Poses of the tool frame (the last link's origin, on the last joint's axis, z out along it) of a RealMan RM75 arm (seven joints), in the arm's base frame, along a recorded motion.
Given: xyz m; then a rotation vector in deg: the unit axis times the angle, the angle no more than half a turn.
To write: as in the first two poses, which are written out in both.
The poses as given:
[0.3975 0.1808 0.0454 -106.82 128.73 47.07]
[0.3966 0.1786 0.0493 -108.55 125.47 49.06]
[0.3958 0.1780 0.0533 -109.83 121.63 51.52]
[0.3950 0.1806 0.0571 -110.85 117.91 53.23]
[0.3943 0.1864 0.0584 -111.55 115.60 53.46]
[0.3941 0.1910 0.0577 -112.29 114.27 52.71]
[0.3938 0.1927 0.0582 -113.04 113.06 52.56]
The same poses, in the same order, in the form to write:
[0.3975 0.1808 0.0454 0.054 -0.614 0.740 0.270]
[0.3966 0.1786 0.0493 0.061 -0.626 0.724 0.283]
[0.3958 0.1780 0.0533 0.072 -0.638 0.706 0.299]
[0.3950 0.1806 0.0571 0.084 -0.648 0.690 0.311]
[0.3943 0.1864 0.0584 0.093 -0.656 0.680 0.314]
[0.3941 0.1910 0.0577 0.099 -0.663 0.674 0.311]
[0.3938 0.1927 0.0582 0.102 -0.668 0.668 0.311]

